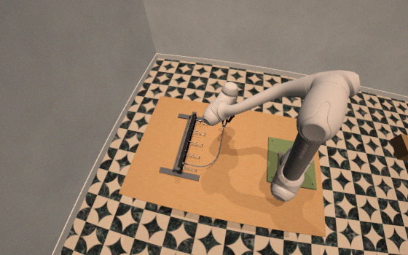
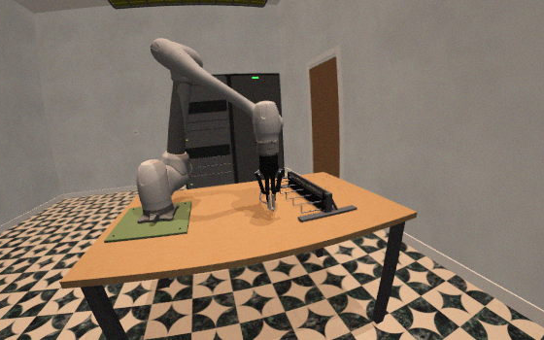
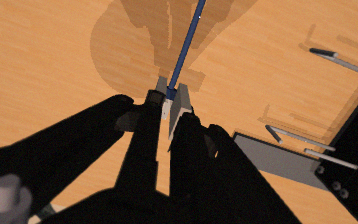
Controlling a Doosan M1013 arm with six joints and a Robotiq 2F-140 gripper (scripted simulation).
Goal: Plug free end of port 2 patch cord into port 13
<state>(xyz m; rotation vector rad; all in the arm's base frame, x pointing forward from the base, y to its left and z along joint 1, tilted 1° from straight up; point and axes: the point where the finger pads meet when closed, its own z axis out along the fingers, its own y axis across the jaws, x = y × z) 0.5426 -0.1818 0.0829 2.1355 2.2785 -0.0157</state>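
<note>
The cord end is 3 cm below my hand and 1 cm to the right of it.
</note>
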